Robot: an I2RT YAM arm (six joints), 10 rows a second.
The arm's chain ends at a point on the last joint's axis. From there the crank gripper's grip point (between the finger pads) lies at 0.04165 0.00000 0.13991 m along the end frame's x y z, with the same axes.
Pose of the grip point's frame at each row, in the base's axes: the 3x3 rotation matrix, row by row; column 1 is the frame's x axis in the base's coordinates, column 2 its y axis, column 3 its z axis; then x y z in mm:
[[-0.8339, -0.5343, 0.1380], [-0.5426, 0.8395, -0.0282], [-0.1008, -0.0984, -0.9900]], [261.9, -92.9, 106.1]
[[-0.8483, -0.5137, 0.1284], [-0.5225, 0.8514, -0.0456], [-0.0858, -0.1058, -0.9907]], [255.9, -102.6, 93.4]
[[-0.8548, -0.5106, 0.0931], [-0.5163, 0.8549, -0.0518], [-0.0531, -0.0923, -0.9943]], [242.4, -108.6, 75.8]
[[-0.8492, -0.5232, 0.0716], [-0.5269, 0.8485, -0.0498], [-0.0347, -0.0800, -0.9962]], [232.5, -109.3, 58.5]
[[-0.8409, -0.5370, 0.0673], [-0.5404, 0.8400, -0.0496], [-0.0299, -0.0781, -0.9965]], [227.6, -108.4, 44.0]
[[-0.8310, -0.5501, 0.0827], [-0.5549, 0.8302, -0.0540], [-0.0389, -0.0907, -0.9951]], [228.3, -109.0, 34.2]
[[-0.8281, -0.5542, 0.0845], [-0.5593, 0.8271, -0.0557], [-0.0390, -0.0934, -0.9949]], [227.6, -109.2, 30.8]
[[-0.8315, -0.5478, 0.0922], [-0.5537, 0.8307, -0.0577], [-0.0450, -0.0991, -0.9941]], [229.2, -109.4, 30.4]
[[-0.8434, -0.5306, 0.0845], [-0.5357, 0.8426, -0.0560], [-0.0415, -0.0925, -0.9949]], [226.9, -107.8, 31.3]
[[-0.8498, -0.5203, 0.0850], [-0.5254, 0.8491, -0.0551], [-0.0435, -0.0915, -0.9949]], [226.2, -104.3, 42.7]
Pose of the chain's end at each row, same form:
[[-0.8339, -0.5343, 0.1380], [-0.5426, 0.8395, -0.0282], [-0.1008, -0.0984, -0.9900]], [277.3, -66.4, 248.8]
[[-0.8483, -0.5137, 0.1284], [-0.5225, 0.8514, -0.0456], [-0.0858, -0.1058, -0.9907]], [273.3, -74.5, 235.6]
[[-0.8548, -0.5106, 0.0931], [-0.5163, 0.8549, -0.0518], [-0.0531, -0.0923, -0.9943]], [265.0, -79.8, 217.1]
[[-0.8492, -0.5232, 0.0716], [-0.5269, 0.8485, -0.0498], [-0.0347, -0.0800, -0.9962]], [257.9, -80.4, 199.3]
[[-0.8409, -0.5370, 0.0673], [-0.5404, 0.8400, -0.0496], [-0.0299, -0.0781, -0.9965]], [253.2, -79.0, 184.7]
[[-0.8310, -0.5501, 0.0827], [-0.5549, 0.8302, -0.0540], [-0.0389, -0.0907, -0.9951]], [251.3, -78.3, 175.0]
[[-0.8281, -0.5542, 0.0845], [-0.5593, 0.8271, -0.0557], [-0.0390, -0.0934, -0.9949]], [250.3, -78.1, 171.6]
[[-0.8315, -0.5478, 0.0922], [-0.5537, 0.8307, -0.0577], [-0.0450, -0.0991, -0.9941]], [250.9, -78.3, 171.4]
[[-0.8434, -0.5306, 0.0845], [-0.5357, 0.8426, -0.0560], [-0.0415, -0.0925, -0.9949]], [250.2, -77.7, 172.2]
[[-0.8498, -0.5203, 0.0850], [-0.5254, 0.8491, -0.0551], [-0.0435, -0.0915, -0.9949]], [249.7, -74.7, 183.7]

